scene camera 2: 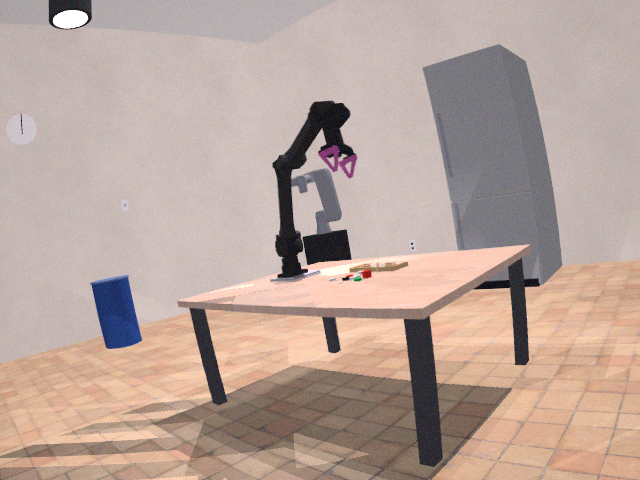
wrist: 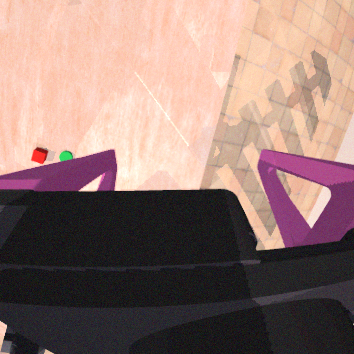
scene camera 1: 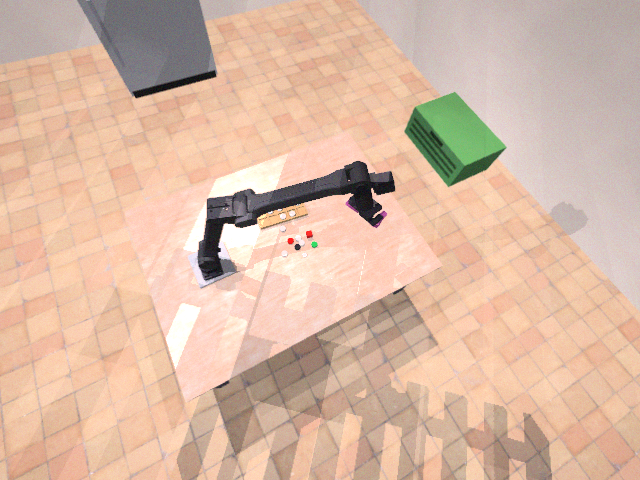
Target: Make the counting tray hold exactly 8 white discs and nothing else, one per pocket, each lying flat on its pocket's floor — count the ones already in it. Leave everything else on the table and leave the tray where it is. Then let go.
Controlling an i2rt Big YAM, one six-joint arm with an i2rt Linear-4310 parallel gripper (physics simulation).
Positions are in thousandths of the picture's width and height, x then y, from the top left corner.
My gripper (scene camera 2: 537,364) is open, holding nothing.
My gripper also shows in the wrist view (wrist: 538,445).
